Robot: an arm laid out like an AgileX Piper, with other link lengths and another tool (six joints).
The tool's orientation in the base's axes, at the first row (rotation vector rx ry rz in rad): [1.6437, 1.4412, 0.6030]
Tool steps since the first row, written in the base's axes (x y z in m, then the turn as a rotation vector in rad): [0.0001, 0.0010, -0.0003, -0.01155, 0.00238, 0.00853]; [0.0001, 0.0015, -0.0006, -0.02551, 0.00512, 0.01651]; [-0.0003, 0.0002, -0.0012, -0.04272, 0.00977, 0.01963]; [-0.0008, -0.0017, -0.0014, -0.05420, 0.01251, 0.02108]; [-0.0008, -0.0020, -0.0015, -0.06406, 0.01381, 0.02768]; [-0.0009, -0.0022, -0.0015, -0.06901, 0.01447, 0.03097]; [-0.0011, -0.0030, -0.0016, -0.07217, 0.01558, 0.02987]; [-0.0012, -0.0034, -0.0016, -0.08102, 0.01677, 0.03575]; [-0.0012, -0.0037, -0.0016, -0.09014, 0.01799, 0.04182]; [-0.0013, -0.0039, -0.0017, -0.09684, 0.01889, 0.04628]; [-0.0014, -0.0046, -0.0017, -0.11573, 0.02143, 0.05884]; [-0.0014, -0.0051, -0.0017, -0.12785, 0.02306, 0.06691]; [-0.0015, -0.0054, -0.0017, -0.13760, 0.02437, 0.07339]
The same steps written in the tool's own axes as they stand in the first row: [0.0010, -0.0002, 0.0000, -0.00172, 0.00078, -0.01443]; [0.0016, -0.0004, 0.0000, -0.00354, -0.00023, -0.03061]; [0.0003, -0.0012, 0.0003, -0.00340, -0.00703, -0.04738]; [-0.0016, -0.0016, 0.0006, -0.00356, -0.01211, -0.05813]; [-0.0018, -0.0017, 0.0007, -0.00561, -0.01203, -0.06989]; [-0.0021, -0.0018, 0.0007, -0.00663, -0.01201, -0.07578]; [-0.0029, -0.0020, 0.0008, -0.00608, -0.01465, -0.07805]; [-0.0033, -0.0021, 0.0008, -0.00789, -0.01461, -0.08859]; [-0.0035, -0.0021, 0.0009, -0.00977, -0.01456, -0.09945]; [-0.0037, -0.0022, 0.0009, -0.01115, -0.01453, -0.10743]; [-0.0044, -0.0023, 0.0010, -0.01503, -0.01444, -0.12992]; [-0.0049, -0.0023, 0.0012, -0.01752, -0.01438, -0.14436]; [-0.0052, -0.0024, 0.0012, -0.01952, -0.01434, -0.15597]
